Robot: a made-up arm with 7 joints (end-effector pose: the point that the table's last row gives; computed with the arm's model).
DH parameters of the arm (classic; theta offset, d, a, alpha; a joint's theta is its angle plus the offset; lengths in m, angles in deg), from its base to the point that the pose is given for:
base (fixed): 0 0 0 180
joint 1: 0 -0.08 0.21 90
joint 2: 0 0.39 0.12 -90
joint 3: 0 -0.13 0.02 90
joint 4: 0 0.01 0.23 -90
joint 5: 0 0.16 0.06 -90
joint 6: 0 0.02 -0.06 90
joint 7: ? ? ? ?
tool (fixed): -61.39 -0.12 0 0
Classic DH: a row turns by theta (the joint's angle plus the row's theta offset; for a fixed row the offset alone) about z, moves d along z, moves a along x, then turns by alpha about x.
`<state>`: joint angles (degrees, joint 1 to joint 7).
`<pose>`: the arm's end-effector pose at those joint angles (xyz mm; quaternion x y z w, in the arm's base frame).
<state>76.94 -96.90 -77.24 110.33 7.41 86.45 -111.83</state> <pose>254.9 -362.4 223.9 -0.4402 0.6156 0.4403 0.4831</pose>
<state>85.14 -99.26 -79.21 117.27 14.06 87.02 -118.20</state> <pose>160.7 -356.6 233.8 -0.3295 0.7288 0.3634 0.4777</pose>
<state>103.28 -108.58 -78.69 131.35 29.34 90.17 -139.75</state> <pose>0.5 -278.2 218.7 0.0057 0.8826 0.1954 0.4276</pose>
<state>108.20 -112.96 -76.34 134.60 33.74 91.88 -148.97</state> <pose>-32.4 -251.1 195.6 0.1162 0.8910 0.1524 0.4116</pose>
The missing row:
joint 7: -61.39 0 -0.1253 180
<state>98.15 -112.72 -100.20 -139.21 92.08 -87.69 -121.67</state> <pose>410.2 166.1 -44.2 0.0857 0.1704 0.9673 0.1675</pose>
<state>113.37 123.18 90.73 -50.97 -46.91 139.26 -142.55</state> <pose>13.9 -397.3 -279.4 -0.2205 0.1581 0.7103 0.6496</pose>
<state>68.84 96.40 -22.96 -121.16 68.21 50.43 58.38</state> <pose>666.4 -472.4 -320.7 0.0385 0.3822 0.8762 0.2911</pose>
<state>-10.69 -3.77 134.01 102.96 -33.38 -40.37 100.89</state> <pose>312.6 572.8 176.6 0.3357 0.8610 -0.3556 0.1398</pose>
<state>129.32 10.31 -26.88 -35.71 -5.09 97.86 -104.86</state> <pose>-45.6 -919.5 287.4 -0.8693 0.1680 0.0086 0.4648</pose>
